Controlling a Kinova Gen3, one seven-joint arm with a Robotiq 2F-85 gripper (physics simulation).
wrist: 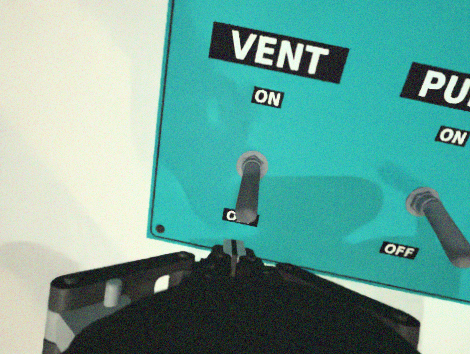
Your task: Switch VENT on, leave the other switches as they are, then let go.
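Note:
The VENT switch is a dark grey toggle lever on a round metal collar in the middle of the wrist view. Its lever points down toward OFF, and its tip partly covers the OFF label. The VENT label is above it, with an ON label between them. My gripper is shut and empty. Its fingertips appear just below the lever's tip in the view, near the panel's lower edge. A gap shows between them and the lever; the distance in depth is hard to tell.
A second switch, under a cut-off label starting with PU, is at the right, its lever slanting down to the right near its OFF label. The teal panel has a corner screw at lower left. A pale surface lies beyond its edge.

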